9 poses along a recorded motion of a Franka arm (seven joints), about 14 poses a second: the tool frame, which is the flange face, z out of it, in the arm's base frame.
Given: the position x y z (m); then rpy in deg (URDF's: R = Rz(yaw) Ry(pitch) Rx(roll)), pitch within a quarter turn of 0, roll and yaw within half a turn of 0.
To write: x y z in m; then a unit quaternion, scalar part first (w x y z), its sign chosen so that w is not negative. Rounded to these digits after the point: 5 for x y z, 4 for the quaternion.
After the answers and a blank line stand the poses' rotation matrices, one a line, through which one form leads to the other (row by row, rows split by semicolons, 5 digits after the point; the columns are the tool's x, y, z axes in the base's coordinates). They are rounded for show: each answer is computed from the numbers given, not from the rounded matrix.
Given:
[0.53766 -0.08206 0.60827 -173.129 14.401 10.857]
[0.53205 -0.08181 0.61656 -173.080 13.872 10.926]
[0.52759 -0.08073 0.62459 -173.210 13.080 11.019]
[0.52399 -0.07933 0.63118 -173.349 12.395 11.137]
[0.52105 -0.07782 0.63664 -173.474 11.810 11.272]
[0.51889 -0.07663 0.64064 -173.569 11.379 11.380]
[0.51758 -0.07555 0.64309 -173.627 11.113 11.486]
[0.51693 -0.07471 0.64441 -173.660 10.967 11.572]
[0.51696 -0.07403 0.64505 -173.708 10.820 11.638]
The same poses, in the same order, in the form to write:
[0.53766 -0.08206 0.60827 0.0473 -0.9866 -0.0862 0.1302]
[0.53205 -0.08181 0.61656 0.0482 -0.9871 -0.0871 0.1257]
[0.52759 -0.08073 0.62459 0.0476 -0.9878 -0.0885 0.1188]
[0.52399 -0.07933 0.63118 0.0469 -0.9884 -0.0901 0.1129]
[0.52105 -0.07782 0.63664 0.0463 -0.9889 -0.0917 0.1078]
[0.51889 -0.07663 0.64064 0.0457 -0.9892 -0.0930 0.1040]
[0.51758 -0.07555 0.64309 0.0454 -0.9893 -0.0941 0.1017]
[0.51693 -0.07471 0.64441 0.0451 -0.9894 -0.0949 0.1005]
[0.51696 -0.07403 0.64505 0.0448 -0.9894 -0.0956 0.0992]

0.95124 0.15778 -0.26503; 0.18244 -0.98065 0.07098; -0.24871 -0.11588 -0.96162
0.95324 0.15980 -0.25653; 0.18401 -0.98020 0.07319; -0.23975 -0.11697 -0.96376
0.95610 0.16353 -0.24318; 0.18618 -0.97979 0.07310; -0.22631 -0.11516 -0.96722
0.95830 0.16746 -0.23156; 0.18865 -0.97937 0.07246; -0.21465 -0.11312 -0.97012
0.95995 0.17139 -0.22163; 0.19133 -0.97890 0.07172; -0.20467 -0.11125 -0.97249
0.96107 0.17441 -0.21430; 0.19344 -0.97853 0.07112; -0.19730 -0.10980 -0.97417
0.96160 0.17693 -0.20982; 0.19539 -0.97818 0.07063; -0.19274 -0.10892 -0.97519
0.96178 0.17879 -0.20739; 0.19694 -0.97790 0.07025; -0.19024 -0.10841 -0.97573
0.96203 0.18036 -0.20487; 0.19814 -0.97769 0.06970; -0.18772 -0.10765 -0.97631

